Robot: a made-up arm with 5 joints. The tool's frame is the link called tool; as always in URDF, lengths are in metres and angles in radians. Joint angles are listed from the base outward. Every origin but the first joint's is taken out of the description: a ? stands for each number. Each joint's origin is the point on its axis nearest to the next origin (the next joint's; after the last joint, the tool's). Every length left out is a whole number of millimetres.
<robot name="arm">
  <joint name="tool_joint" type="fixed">
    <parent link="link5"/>
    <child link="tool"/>
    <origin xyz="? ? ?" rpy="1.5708 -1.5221 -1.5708"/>
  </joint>
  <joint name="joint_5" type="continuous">
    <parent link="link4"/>
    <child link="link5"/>
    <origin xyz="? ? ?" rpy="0 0 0"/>
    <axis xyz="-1 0 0"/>
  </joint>
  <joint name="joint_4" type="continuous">
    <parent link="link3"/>
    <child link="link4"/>
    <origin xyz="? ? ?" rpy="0 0 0"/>
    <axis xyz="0 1 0"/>
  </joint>
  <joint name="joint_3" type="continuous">
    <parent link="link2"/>
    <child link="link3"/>
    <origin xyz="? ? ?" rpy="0 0 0"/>
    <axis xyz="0 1 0"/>
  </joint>
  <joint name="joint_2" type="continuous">
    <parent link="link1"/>
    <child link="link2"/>
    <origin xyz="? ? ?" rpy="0 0 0"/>
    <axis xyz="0 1 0"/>
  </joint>
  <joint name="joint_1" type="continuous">
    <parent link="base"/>
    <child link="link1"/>
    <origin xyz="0.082 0 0.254" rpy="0 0 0"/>
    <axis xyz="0 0 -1"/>
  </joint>
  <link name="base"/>
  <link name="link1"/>
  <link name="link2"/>
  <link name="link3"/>
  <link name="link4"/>
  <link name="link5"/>
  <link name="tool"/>
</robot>
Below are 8 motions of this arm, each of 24 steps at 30 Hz.
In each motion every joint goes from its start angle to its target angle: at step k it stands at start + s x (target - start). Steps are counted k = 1, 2, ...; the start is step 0. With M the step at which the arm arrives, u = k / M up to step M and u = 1 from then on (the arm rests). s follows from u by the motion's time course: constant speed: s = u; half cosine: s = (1 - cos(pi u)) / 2; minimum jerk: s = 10 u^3 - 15 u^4 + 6 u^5.
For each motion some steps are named. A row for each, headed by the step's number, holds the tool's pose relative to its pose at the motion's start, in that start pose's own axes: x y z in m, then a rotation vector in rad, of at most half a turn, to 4 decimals.
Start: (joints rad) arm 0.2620 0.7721 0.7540 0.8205 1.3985
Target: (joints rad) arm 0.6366 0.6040 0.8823 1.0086 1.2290
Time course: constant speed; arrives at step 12
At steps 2, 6, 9, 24:
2: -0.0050 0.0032 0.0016 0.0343 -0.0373 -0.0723
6: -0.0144 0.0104 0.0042 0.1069 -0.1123 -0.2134
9: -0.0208 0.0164 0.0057 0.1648 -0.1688 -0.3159
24: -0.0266 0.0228 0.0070 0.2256 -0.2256 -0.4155

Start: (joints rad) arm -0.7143 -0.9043 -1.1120 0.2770 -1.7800
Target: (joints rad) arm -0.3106 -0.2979 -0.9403 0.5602 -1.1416
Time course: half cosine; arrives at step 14
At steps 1, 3, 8, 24:
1: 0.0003 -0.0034 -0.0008 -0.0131 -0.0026 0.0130
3: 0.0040 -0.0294 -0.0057 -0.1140 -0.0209 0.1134
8: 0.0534 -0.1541 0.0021 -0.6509 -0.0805 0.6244
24: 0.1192 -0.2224 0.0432 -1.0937 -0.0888 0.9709

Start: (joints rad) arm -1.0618 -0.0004 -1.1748 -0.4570 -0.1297
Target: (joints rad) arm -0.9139 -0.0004 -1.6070 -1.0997 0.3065
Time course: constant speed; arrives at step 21
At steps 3, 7, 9, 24:
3: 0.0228 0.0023 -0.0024 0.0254 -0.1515 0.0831
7: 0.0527 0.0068 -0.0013 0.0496 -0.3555 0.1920
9: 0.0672 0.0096 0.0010 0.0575 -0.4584 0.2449
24: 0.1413 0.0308 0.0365 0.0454 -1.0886 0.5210

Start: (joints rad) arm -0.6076 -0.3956 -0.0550 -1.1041 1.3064
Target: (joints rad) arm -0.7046 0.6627 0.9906 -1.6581 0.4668
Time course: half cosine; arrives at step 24
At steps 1, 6, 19, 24:
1: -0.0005 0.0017 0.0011 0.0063 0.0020 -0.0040
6: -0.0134 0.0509 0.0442 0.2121 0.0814 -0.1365
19: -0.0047 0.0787 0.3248 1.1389 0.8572 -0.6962
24: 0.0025 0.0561 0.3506 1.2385 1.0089 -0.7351

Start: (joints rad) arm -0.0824 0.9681 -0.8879 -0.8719 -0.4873
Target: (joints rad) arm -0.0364 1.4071 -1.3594 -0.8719 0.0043
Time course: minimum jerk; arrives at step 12
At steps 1, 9, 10, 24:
1: -0.0001 -0.0002 0.0001 -0.0001 -0.0002 0.0027
9: -0.0151 -0.0259 0.0200 -0.0183 -0.0369 0.4704
10: -0.0159 -0.0276 0.0220 -0.0203 -0.0394 0.5061
24: -0.0163 -0.0285 0.0231 -0.0214 -0.0407 0.5248

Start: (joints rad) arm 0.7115 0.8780 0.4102 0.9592 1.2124
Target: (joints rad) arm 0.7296 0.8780 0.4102 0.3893 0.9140
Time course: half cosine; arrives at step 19
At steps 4, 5, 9, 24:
4: 0.0020 -0.0053 0.0002 -0.0543 -0.0257 -0.0330
5: 0.0031 -0.0081 0.0004 -0.0828 -0.0400 -0.0505
9: 0.0086 -0.0228 0.0032 -0.2306 -0.1236 -0.1432
24: 0.0174 -0.0478 0.0149 -0.4822 -0.3081 -0.3072

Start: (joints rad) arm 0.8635 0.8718 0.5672 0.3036 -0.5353
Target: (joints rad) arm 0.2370 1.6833 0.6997 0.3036 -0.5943
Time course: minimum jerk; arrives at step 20
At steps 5, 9, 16, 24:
5: -0.0201 -0.0042 -0.0110 -0.0659 0.0735 0.0572
9: -0.0746 -0.0327 -0.0320 -0.2898 0.2648 0.2160
16: -0.1336 -0.1213 -0.0243 -0.7822 0.5026 0.4459
24: -0.1363 -0.1319 -0.0200 -0.8418 0.5199 0.4656

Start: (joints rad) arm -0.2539 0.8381 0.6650 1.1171 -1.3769
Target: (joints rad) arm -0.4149 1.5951 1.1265 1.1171 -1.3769
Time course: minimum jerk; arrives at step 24
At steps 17, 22, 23, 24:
17: -0.0114 -0.1397 -0.0648 -1.0411 0.0080 0.0007
22: -0.0125 -0.1655 -0.0578 -1.2214 0.0070 -0.0144
23: -0.0125 -0.1663 -0.0575 -1.2268 0.0070 -0.0150
24: -0.0126 -0.1664 -0.0575 -1.2276 0.0070 -0.0150

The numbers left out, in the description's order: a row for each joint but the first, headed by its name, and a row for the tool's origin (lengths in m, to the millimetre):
tool: 0 0 0
joint_5: 0.094 0 0
joint_4: 0.15 0 0.006
joint_3: 0.024 0 0.098
joint_2: 0.037 0.006 0

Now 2 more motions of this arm.
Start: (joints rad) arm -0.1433 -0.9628 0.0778 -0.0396 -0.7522
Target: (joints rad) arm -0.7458 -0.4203 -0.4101 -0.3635 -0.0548
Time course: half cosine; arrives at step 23
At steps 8, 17, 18, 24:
8: -0.0126 0.0160 -0.0124 0.1179 0.0053 0.0547
17: -0.0415 0.0569 -0.0262 0.3309 -0.0678 0.1436
18: -0.0438 0.0607 -0.0265 0.3449 -0.0780 0.1492
24: -0.0492 0.0700 -0.0265 0.3761 -0.1045 0.1615

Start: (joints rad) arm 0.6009 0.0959 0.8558 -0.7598 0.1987
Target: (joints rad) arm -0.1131 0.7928 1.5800 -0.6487 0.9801
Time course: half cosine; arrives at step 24
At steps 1, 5, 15, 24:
1: -0.0012 0.0010 0.0003 0.0040 0.0060 0.0039
5: -0.0288 0.0221 0.0108 0.0999 0.1420 0.1003
15: -0.1444 0.0654 0.1496 0.7986 0.8099 0.8237
24: -0.1529 0.0254 0.2288 1.2172 1.0894 1.2527

